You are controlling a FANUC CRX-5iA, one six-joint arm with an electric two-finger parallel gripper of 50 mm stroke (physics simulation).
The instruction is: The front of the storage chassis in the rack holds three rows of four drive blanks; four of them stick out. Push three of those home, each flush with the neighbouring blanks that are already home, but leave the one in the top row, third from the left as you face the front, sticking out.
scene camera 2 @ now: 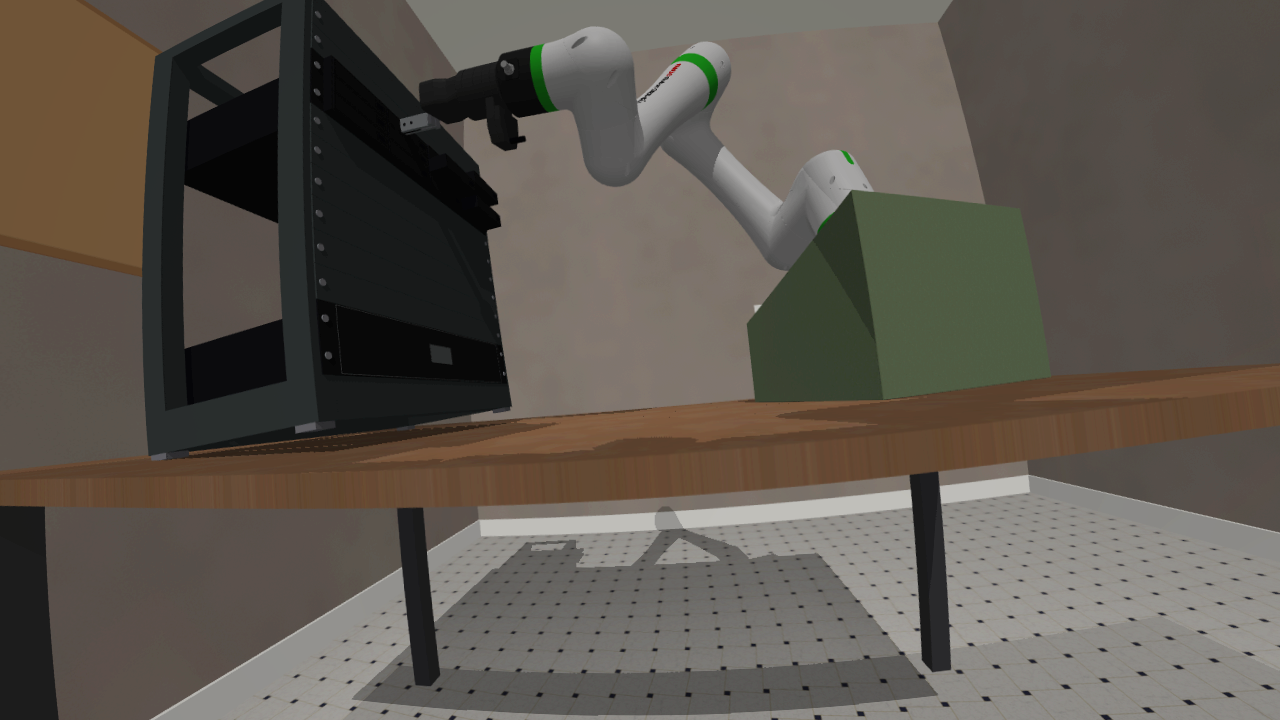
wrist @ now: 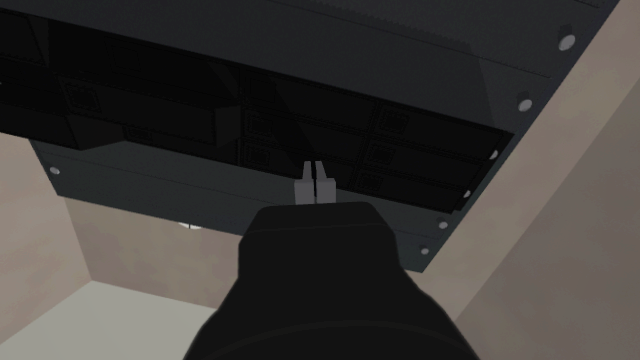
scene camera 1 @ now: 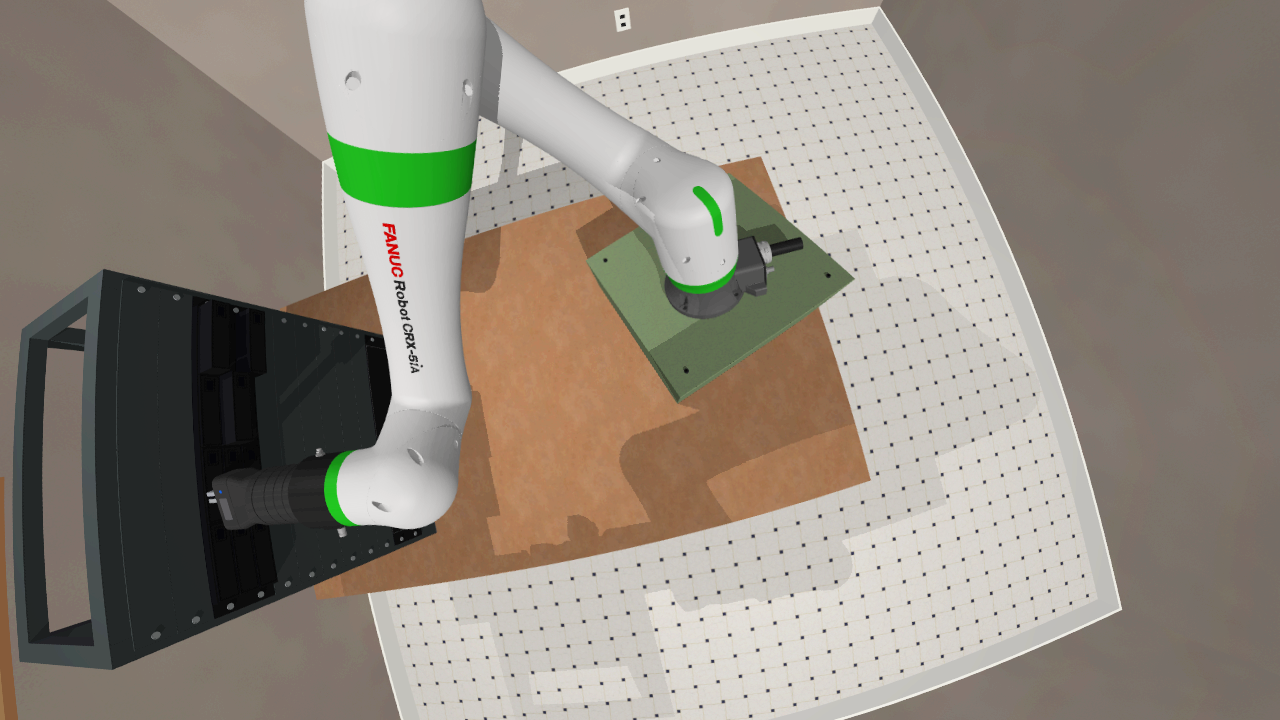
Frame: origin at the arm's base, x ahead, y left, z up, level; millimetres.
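Where they show: gripper, fingertip midpoint: [scene camera 2: 403, 127] [wrist: 313, 172] [scene camera 1: 214, 495]; arm's base, link origin: [scene camera 1: 705, 284].
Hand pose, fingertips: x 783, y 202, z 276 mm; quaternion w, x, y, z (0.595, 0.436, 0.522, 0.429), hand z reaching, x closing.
Observation:
Things, the pixels of their top centre, and the offset from my fingertips.
- middle-row blank, top centre: [wrist: 198, 125] [scene camera 1: 208, 413] [scene camera 2: 434, 173] dz -14, dx +24, dy -125 mm
- top blank, top centre: [wrist: 101, 129] [scene camera 1: 186, 342] [scene camera 2: 462, 187] dz +15, dx +27, dy -235 mm
- bottom blank, top centre: [wrist: 82, 69] [scene camera 1: 225, 348] [scene camera 2: 464, 210] dz -42, dx +22, dy -235 mm
- top-row third blank, top centre: [wrist: 218, 144] [scene camera 1: 176, 417] dz +11, dx +59, dy -125 mm
The storage chassis [scene camera 1: 204, 573] holds dark drive blanks. The wrist view is upside down, so its lower row is the top row. A middle-row blank [wrist: 145, 112], third from the left, plainly sticks out. In the fourth column the top blank [wrist: 35, 127] and bottom blank [wrist: 17, 37] stick out. The top-row third blank [wrist: 185, 147] looks about level with its neighbours, but is dark and partly behind the middle one; I cannot tell surely. The two left columns look flush. My gripper [scene camera 1: 211, 494] [scene camera 2: 407, 123] [wrist: 313, 172] is shut and empty, its tips before the second column near the top row; contact is unclear.
The rack [scene camera 1: 100, 465] [scene camera 2: 299, 268] has dark panels and screws around the chassis. It stands on the wooden table [scene camera 1: 554, 447] [scene camera 2: 626, 474]. The green pedestal [scene camera 1: 626, 295] [scene camera 2: 957, 295] carries the arm. A brown board [scene camera 2: 71, 134] is on the left in the second scene view.

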